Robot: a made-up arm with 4 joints.
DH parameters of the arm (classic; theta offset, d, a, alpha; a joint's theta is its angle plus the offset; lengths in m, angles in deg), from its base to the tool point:
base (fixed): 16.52 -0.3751 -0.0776 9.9
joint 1: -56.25 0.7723 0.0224 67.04
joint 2: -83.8 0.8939 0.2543 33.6
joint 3: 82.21 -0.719 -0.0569 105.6
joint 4: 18.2 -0.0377 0.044 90
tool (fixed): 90 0.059 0 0
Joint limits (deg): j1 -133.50..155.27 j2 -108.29..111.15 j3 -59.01..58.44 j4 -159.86..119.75
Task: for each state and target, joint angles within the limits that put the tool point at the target. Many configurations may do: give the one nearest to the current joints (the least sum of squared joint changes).
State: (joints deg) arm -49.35 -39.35 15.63 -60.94
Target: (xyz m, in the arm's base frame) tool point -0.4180 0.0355 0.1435
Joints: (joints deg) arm -98.20 -47.12 10.70 -55.08
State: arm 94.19 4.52 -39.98 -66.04
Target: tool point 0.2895 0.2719 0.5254
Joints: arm 119.19 13.16 -46.56 -61.37
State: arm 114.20 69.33 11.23 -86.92
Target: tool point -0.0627 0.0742 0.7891
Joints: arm 151.06 74.87 13.37 -85.76
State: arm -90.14 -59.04 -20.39 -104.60
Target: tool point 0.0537 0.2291 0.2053
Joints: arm -133.49 -93.71 -7.12 -103.82
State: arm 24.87 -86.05 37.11 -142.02
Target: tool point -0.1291 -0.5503 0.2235
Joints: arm 72.63 -108.29 29.67 -158.90
